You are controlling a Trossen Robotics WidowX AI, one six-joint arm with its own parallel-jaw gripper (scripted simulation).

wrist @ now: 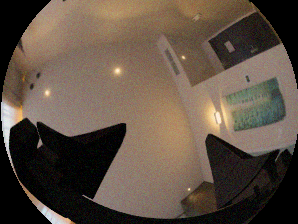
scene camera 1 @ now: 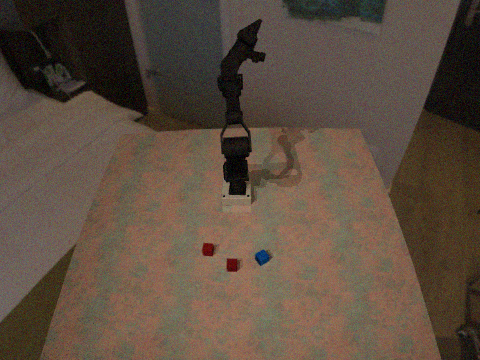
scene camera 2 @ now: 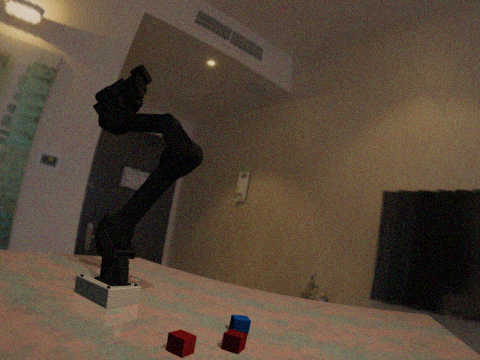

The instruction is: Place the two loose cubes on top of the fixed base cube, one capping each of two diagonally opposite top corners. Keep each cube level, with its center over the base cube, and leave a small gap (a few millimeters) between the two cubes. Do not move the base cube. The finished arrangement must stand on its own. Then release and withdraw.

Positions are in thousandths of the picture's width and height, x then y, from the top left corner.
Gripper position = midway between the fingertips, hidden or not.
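Observation:
My gripper (scene camera 1: 543, 62), (wrist: 565, 600) is open and holds nothing.

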